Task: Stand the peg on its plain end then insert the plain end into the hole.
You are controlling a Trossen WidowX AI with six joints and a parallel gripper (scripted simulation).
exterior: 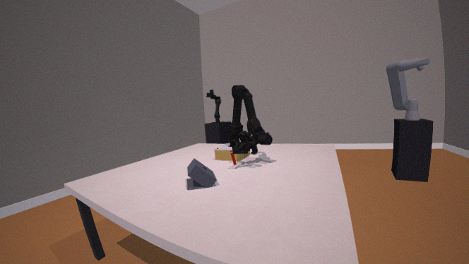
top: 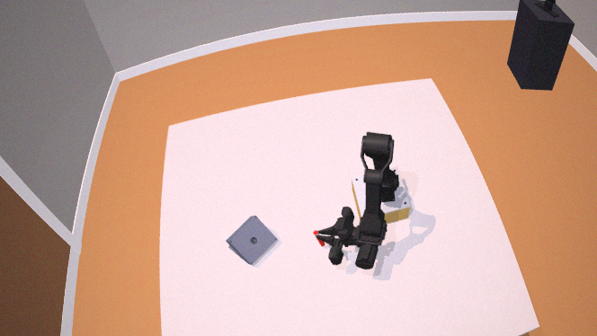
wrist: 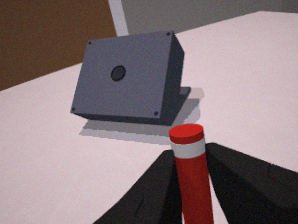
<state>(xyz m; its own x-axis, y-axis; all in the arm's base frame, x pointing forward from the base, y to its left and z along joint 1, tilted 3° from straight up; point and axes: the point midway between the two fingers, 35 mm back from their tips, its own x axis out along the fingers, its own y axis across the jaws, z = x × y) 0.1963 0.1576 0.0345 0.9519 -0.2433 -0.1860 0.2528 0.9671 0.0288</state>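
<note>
Now: gripper tip 10 mm above the red peg. From my gripper tip the other things lie so: grey sloped panel 220 mm ahead, 40 mm below, 10 mm to the right.
</note>
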